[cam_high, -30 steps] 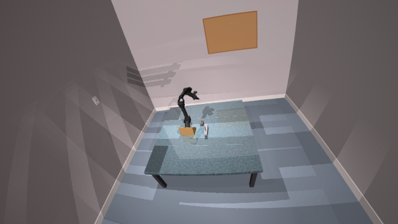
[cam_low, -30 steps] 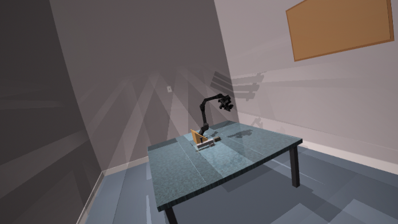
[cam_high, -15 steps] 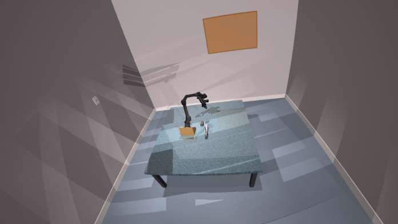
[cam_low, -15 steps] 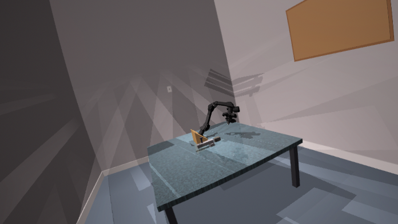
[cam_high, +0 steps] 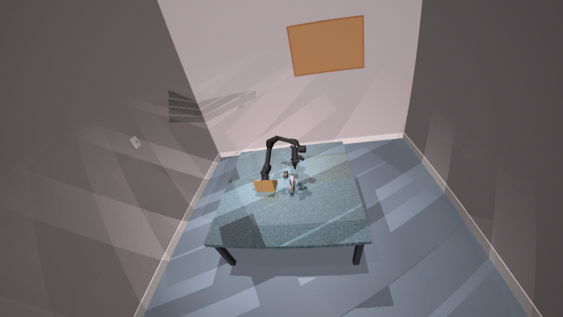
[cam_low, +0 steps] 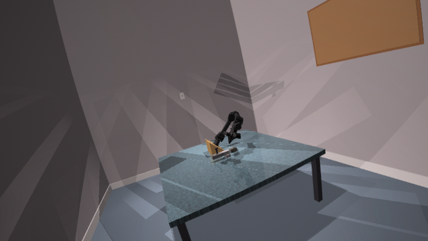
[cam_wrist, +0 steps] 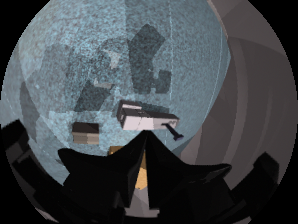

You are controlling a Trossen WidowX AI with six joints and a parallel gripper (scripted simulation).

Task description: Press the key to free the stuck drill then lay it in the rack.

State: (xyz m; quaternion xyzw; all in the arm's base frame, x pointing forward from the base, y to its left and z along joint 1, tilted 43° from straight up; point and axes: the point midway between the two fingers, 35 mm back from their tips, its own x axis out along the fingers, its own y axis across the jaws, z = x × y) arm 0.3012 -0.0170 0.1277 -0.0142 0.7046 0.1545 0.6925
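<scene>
Right now my gripper tip is 130 mm to the left of the blue key, 50 mm above it and 40 mm past it. Round my gripper tip: drill (90 mm below, 70 mm to the right, 40 mm behind); grey holder block (100 mm below, 90 mm to the right, 40 mm behind); grey-brown block (120 mm below, 120 mm behind, 70 mm to the left).
</scene>
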